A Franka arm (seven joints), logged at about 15 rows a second.
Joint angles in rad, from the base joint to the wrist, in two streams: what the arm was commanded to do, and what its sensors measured. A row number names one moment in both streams.
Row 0, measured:
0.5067, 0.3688, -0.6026, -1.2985, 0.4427, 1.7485, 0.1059
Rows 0 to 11, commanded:
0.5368, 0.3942, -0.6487, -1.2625, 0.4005, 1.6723, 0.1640
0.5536, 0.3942, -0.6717, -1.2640, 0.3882, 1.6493, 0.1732
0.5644, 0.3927, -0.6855, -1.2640, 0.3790, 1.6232, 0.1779
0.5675, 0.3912, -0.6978, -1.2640, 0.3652, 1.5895, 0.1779
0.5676, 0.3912, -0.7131, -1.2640, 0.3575, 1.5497, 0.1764
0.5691, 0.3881, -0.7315, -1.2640, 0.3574, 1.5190, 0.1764
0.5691, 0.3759, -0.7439, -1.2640, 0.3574, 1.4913, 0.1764
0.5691, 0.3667, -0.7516, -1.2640, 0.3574, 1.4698, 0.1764
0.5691, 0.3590, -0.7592, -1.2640, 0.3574, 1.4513, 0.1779
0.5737, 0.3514, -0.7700, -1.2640, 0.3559, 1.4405, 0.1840
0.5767, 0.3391, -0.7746, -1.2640, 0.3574, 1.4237, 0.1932
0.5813, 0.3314, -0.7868, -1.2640, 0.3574, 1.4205, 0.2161
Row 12, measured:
0.5632, 0.3562, -0.7683, -1.2680, 0.3758, 1.4465, 0.1652
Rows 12 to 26, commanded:
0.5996, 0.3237, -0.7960, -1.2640, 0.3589, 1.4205, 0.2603
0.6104, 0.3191, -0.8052, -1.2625, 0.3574, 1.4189, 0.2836
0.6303, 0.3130, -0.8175, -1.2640, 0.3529, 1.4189, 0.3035
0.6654, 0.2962, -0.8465, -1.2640, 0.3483, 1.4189, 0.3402
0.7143, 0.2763, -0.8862, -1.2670, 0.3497, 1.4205, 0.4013
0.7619, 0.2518, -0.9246, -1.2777, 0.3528, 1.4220, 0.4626
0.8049, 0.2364, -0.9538, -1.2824, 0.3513, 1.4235, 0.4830
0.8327, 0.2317, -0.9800, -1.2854, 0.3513, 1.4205, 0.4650
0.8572, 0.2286, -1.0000, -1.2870, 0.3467, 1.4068, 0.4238
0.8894, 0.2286, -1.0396, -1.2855, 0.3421, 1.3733, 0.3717
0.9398, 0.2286, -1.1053, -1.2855, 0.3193, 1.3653, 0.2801
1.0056, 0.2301, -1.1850, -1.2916, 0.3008, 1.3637, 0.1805
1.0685, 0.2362, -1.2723, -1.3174, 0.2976, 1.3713, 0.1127
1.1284, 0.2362, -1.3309, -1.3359, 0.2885, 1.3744, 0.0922
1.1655, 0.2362, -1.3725, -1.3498, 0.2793, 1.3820, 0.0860
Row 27, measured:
1.0716, 0.2469, -1.2845, -1.3003, 0.3159, 1.3696, 0.1412
